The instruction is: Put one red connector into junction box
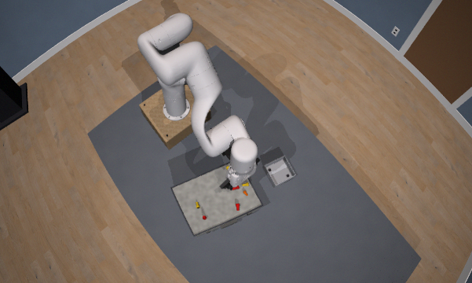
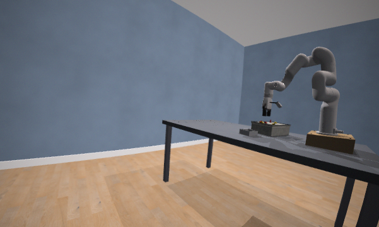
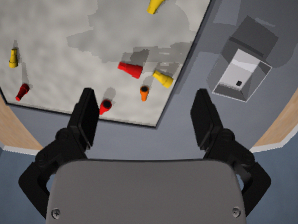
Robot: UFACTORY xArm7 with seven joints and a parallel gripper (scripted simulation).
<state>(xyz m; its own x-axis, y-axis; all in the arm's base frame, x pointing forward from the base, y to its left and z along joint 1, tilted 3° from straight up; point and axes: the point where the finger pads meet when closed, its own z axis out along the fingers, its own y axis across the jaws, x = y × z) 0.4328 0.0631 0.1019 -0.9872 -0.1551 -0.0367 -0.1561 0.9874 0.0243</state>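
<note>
Right now the orange connector is 40 mm ahead of my hand, 10 mm to the left of it and 70 mm below it. Round my hand: tool case: 10 mm ahead, 100 mm to the right, 100 mm below.
</note>
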